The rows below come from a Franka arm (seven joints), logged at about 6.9 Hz.
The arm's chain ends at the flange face. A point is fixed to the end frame.
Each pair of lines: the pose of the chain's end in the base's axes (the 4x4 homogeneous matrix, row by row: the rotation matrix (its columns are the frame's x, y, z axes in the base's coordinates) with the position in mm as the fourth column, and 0 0 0 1 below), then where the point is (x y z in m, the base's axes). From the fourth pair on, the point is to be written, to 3 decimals.
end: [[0.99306 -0.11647 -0.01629 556.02], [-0.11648 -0.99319 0.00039 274.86], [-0.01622 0.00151 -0.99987 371.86], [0 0 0 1]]
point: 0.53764 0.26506 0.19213
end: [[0.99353 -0.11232 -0.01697 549.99], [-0.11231 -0.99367 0.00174 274.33], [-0.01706 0.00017 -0.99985 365.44], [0 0 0 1]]
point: 0.53152 0.26471 0.18571
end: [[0.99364 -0.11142 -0.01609 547.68], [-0.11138 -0.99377 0.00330 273.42], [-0.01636 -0.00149 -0.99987 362.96], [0 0 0 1]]
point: 0.52938 0.26407 0.18320
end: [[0.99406 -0.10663 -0.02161 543.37], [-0.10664 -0.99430 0.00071 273.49], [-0.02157 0.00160 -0.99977 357.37], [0 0 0 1]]
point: 0.524 0.264 0.178
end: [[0.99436 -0.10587 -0.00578 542.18], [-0.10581 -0.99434 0.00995 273.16], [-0.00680 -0.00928 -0.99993 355.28], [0 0 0 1]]
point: 0.526 0.265 0.175
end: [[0.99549 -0.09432 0.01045 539.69], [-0.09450 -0.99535 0.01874 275.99], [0.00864 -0.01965 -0.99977 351.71], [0 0 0 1]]
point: 0.526 0.269 0.171
